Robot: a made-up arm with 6 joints. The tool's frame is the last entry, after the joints. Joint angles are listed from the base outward.
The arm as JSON. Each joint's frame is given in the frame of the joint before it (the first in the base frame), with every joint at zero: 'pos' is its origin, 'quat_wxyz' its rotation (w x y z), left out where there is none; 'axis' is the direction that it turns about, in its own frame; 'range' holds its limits. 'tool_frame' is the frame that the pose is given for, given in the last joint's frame.
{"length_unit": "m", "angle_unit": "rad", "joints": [
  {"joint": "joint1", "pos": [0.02, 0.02, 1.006], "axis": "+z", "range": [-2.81, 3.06]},
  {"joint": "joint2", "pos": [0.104, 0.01, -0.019], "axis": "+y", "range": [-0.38, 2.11]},
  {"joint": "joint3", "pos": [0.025, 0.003, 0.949], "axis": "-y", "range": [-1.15, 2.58]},
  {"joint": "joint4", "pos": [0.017, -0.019, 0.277], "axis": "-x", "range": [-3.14, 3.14]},
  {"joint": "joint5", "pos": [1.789, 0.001, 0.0], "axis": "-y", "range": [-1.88, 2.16]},
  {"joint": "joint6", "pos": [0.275, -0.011, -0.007], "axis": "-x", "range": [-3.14, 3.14]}
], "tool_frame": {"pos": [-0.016, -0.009, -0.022], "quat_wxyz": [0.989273, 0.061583, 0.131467, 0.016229]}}
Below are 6 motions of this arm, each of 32 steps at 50 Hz.
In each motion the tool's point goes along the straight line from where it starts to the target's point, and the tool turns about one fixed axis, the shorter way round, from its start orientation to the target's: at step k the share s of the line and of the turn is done. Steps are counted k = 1, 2, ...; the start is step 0. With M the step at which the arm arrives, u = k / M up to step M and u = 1 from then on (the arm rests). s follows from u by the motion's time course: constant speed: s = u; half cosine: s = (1 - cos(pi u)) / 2; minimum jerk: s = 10 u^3 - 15 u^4 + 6 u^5.
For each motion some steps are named. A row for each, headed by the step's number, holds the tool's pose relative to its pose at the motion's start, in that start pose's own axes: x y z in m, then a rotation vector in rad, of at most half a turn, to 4 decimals.
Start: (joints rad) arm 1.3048 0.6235 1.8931 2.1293 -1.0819 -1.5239
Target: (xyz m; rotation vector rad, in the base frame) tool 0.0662 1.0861 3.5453 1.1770 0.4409 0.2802
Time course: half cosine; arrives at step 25
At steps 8, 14, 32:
8: -0.1080 0.0389 -0.0168 0.0536 0.2340 -0.0847
14: -0.2762 0.0995 -0.0429 0.1371 0.5987 -0.2167
32: -0.4652 0.1675 -0.0723 0.2310 1.0084 -0.3649

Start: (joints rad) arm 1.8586 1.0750 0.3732 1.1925 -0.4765 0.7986
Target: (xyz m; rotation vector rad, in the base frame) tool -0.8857 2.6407 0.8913 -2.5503 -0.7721 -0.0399
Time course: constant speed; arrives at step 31
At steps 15, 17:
15: -0.2165 -0.2163 -0.0793 -0.0560 0.4124 -0.0224
17: -0.2454 -0.2452 -0.0899 -0.0635 0.4673 -0.0254

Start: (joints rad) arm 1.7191 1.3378 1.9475 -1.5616 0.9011 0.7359
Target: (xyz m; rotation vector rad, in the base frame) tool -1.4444 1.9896 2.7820 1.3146 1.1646 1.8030
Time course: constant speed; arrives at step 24
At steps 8, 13, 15, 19, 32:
8: -0.3333 0.2631 -0.2130 0.1406 0.2782 0.0726
13: -0.5416 0.4275 -0.3462 0.2284 0.4520 0.1179
15: -0.6249 0.4932 -0.3994 0.2636 0.5216 0.1361
19: -0.7915 0.6248 -0.5060 0.3339 0.6607 0.1723
32: -0.9998 0.7892 -0.6391 0.4217 0.8345 0.2177

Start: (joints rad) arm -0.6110 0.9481 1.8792 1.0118 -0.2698 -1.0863
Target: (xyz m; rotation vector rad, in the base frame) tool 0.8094 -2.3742 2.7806 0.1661 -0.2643 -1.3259
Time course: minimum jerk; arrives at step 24
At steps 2, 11, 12, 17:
2: 0.0001 -0.0077 -0.0005 -0.0013 0.0012 -0.0033
11: 0.0120 -0.6399 -0.0412 -0.1042 0.0958 -0.2724
12: 0.0142 -0.7578 -0.0487 -0.1234 0.1134 -0.3225
17: 0.0240 -1.2849 -0.0826 -0.2092 0.1923 -0.5469

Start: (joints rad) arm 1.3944 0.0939 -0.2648 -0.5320 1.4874 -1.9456
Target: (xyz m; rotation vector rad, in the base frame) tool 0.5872 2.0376 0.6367 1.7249 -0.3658 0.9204
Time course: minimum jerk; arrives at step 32
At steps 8, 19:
8: -0.1042 -0.0083 0.0514 -0.1370 -0.0363 -0.0163
19: -0.6762 -0.0541 0.3336 -0.8888 -0.2355 -0.1058

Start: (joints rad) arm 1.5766 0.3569 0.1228 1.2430 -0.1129 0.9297
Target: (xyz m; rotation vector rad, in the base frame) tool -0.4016 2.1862 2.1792 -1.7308 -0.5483 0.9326
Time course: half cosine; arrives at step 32
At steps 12, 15, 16, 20, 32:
12: -0.1764 -0.1617 0.0125 0.1451 0.0737 0.0873
15: -0.2578 -0.2363 0.0183 0.2120 0.1077 0.1275
16: -0.2858 -0.2619 0.0203 0.2350 0.1194 0.1414
20: -0.3952 -0.3622 0.0281 0.3249 0.1651 0.1955
32: -0.5716 -0.5239 0.0406 0.4700 0.2388 0.2827

